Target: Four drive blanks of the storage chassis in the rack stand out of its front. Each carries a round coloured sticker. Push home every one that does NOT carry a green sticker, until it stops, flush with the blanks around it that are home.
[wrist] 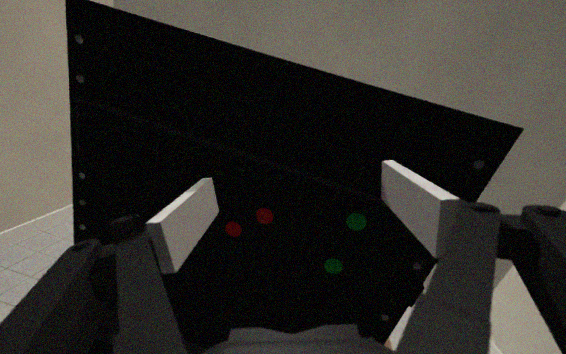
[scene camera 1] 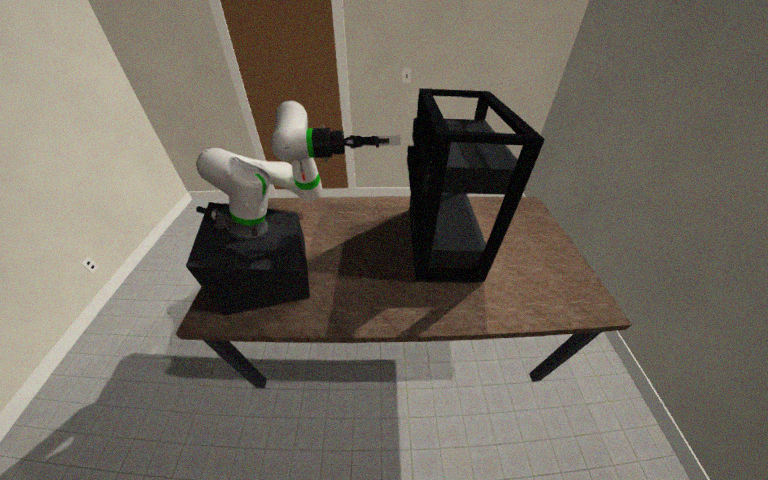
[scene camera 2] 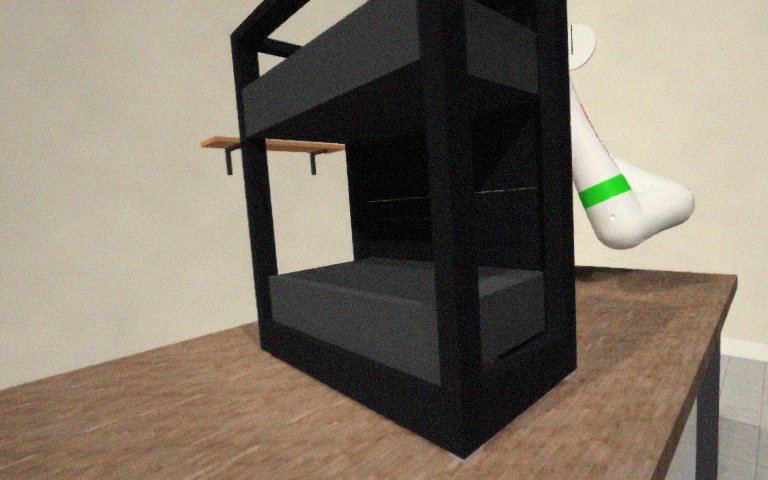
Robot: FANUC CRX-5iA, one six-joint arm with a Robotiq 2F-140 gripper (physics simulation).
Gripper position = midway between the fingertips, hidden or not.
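A black rack (scene camera 2: pixel 441 107) is visible, in the wrist view (wrist: pixel 302 239) as well. The gripper (scene camera 1: pixel 396 140) can also be seen.
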